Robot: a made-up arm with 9 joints. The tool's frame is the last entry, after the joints. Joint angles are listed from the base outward. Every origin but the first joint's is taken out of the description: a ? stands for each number. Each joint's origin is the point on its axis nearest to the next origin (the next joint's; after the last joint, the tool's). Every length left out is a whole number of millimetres.
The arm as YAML. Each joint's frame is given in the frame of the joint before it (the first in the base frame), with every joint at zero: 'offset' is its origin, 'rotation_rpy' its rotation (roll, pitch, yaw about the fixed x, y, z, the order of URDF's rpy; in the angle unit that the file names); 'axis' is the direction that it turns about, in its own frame. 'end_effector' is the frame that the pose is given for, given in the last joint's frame.
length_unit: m
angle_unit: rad
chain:
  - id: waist
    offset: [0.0, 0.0, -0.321]
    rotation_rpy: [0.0, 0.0, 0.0]
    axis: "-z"
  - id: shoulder
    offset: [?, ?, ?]
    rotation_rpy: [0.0, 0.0, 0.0]
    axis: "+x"
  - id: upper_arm
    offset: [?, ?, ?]
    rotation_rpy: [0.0, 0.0, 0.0]
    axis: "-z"
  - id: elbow
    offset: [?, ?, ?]
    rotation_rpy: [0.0, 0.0, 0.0]
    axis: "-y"
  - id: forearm
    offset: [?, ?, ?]
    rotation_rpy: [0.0, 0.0, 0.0]
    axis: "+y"
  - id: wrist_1
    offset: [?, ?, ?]
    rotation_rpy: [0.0, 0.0, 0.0]
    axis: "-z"
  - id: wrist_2
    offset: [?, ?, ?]
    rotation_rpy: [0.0, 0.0, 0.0]
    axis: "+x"
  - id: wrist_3
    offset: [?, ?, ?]
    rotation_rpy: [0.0, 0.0, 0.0]
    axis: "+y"
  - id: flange
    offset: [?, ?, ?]
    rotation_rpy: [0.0, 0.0, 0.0]
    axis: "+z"
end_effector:
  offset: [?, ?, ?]
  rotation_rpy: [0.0, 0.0, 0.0]
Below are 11 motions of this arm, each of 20 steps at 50 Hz.
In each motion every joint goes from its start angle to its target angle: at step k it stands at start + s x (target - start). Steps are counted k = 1, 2, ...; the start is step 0. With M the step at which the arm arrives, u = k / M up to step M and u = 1 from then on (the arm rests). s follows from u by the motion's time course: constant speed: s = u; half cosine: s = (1 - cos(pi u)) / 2; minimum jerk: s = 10 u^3 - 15 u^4 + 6 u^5.
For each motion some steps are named. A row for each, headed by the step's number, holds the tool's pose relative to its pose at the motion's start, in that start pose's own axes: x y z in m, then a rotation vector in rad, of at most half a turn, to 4 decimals.
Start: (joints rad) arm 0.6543 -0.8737 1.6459 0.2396 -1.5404 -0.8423 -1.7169 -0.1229 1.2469
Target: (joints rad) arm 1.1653 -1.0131 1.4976 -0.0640 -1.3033 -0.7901 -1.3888 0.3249 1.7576
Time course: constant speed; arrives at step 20
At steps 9, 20:
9: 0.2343 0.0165 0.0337 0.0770 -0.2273 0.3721
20: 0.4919 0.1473 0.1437 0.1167 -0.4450 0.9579

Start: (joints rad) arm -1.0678 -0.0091 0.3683 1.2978 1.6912 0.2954 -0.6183 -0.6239 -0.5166
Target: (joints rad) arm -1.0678 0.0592 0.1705 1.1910 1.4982 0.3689 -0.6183 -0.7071 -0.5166
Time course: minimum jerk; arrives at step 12
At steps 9, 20:
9: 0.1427 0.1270 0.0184 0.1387 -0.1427 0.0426
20: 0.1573 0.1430 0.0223 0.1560 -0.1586 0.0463

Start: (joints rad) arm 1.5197 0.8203 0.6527 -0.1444 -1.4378 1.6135 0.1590 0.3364 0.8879
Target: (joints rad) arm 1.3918 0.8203 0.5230 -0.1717 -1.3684 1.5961 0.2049 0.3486 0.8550
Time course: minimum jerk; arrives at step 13
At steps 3, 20:
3: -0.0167 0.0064 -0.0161 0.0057 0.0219 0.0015
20: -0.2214 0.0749 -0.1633 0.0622 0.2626 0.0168

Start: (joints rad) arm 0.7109 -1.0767 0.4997 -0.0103 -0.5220 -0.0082 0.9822 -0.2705 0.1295
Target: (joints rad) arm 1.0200 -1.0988 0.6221 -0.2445 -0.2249 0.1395 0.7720 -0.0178 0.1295
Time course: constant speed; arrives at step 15
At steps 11, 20:
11: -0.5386 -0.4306 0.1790 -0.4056 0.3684 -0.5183
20: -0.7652 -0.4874 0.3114 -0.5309 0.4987 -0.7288

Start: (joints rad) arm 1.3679 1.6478 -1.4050 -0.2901 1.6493 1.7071 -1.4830 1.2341 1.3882
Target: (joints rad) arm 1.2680 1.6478 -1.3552 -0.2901 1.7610 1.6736 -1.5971 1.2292 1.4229
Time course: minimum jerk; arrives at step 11
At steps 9, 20:
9: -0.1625 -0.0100 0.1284 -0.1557 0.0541 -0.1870
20: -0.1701 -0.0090 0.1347 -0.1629 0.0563 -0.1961

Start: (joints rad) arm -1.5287 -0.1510 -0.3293 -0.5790 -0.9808 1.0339 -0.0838 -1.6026 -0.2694
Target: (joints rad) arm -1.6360 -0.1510 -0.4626 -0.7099 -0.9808 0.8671 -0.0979 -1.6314 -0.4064
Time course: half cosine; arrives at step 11
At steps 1, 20:
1: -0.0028 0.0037 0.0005 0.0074 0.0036 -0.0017
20: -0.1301 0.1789 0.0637 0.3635 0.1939 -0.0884

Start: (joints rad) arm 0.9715 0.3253 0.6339 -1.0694 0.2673 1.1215 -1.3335 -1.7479 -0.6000
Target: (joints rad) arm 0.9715 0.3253 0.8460 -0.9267 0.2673 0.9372 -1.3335 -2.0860 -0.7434
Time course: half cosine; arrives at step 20
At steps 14, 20:
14: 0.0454 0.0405 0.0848 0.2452 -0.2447 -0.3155
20: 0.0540 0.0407 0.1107 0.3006 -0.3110 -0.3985

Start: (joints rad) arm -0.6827 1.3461 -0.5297 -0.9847 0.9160 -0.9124 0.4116 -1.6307 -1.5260
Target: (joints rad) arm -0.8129 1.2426 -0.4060 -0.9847 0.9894 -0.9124 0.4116 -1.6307 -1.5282
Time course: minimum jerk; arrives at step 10
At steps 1, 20:
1: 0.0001 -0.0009 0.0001 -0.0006 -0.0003 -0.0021
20: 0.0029 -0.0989 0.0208 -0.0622 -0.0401 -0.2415

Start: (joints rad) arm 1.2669 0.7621 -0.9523 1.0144 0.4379 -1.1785 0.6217 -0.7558 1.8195
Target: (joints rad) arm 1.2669 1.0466 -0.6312 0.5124 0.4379 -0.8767 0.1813 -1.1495 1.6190
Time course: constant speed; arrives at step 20
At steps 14, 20:
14: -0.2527 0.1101 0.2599 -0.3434 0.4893 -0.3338
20: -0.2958 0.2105 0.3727 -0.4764 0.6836 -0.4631

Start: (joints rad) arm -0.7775 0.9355 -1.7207 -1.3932 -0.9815 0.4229 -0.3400 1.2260 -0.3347
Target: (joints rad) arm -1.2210 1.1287 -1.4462 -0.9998 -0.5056 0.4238 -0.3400 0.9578 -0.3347
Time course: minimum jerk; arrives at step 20
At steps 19, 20:
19: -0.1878 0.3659 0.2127 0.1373 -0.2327 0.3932
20: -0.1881 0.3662 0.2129 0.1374 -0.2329 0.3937

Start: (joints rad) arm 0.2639 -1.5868 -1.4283 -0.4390 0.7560 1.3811 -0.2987 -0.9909 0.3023
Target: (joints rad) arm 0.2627 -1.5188 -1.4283 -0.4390 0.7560 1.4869 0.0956 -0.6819 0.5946
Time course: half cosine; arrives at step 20
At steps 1, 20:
1: -0.0009 0.0006 -0.0008 0.0016 0.0016 -0.0009
20: -0.0965 0.1546 -0.0993 0.3442 0.1730 -0.1216

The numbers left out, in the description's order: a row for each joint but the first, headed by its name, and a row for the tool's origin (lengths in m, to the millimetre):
shoulder: -0.008 -0.058 0.0
upper_arm: 0.0 0.079 0.096
elbow: -0.123 -0.214 0.0
forearm: 0.35 0.0 0.043
wrist_1: 0.085 0.0 -0.147
wrist_2: 0.13 0.024 0.0
wrist_3: 0.0 -0.128 -0.337
flange: 0.318 0.0 -0.311
tool: -0.007 -0.044 0.0

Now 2 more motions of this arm.
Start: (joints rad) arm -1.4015 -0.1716 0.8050 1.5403 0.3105 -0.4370 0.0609 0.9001 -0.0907
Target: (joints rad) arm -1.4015 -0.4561 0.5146 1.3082 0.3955 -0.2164 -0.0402 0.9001 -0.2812
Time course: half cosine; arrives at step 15
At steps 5, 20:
5: 0.0131 0.0505 -0.0082 0.0034 0.0094 -0.0116
20: 0.0269 0.1851 -0.0551 -0.0554 0.0764 -0.0560

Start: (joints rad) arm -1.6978 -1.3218 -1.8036 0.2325 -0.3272 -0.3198 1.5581 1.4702 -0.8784
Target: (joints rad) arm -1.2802 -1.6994 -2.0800 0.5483 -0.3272 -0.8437 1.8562 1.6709 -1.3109
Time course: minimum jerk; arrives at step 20
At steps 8, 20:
8: -0.1083 0.0430 -0.0880 -0.1931 0.0616 0.1069
20: -0.2933 -0.0432 -0.2446 -0.6796 -0.0447 0.2871

